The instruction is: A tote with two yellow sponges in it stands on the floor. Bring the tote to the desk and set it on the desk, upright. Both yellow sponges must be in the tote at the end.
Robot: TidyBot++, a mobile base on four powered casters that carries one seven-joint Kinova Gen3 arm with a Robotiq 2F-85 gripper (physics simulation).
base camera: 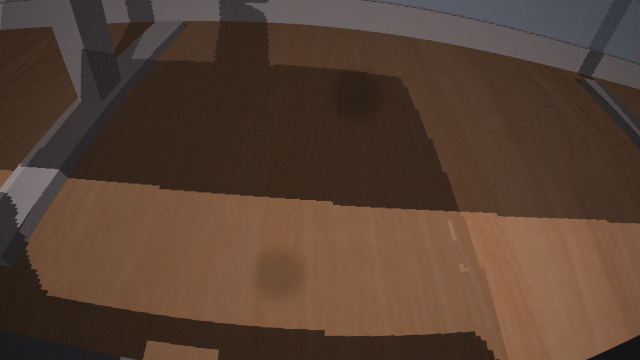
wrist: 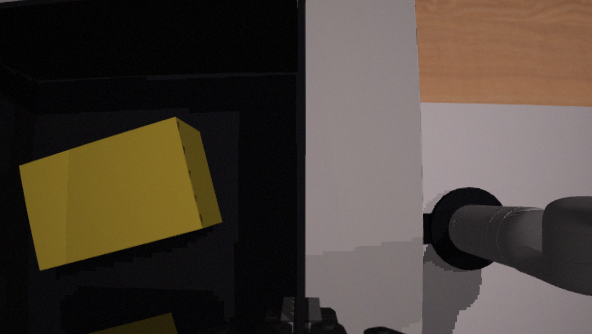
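Observation:
The black tote [wrist: 301, 150] fills the left of the wrist view, open side up, looking upright. One yellow sponge [wrist: 120, 192] lies slanted on its floor; part of a second yellow sponge [wrist: 142, 325] shows at the bottom edge. My gripper [wrist: 301, 317] is at the bottom of the wrist view, its fingers closed on the tote's right side wall. The pale desk top [wrist: 362, 150] shows beside the tote. Whether the tote's underside touches the desk is hidden. The tote and gripper do not show in the base camera view.
My base's pale top [wrist: 505, 145] and the arm's lower part [wrist: 520, 235] are right of the desk edge, beside the wooden floor [wrist: 505, 50] [base camera: 200, 240]. A desk leg with a floor bar [base camera: 60, 135] stands at left in the base view; another bar [base camera: 612, 107] is at right.

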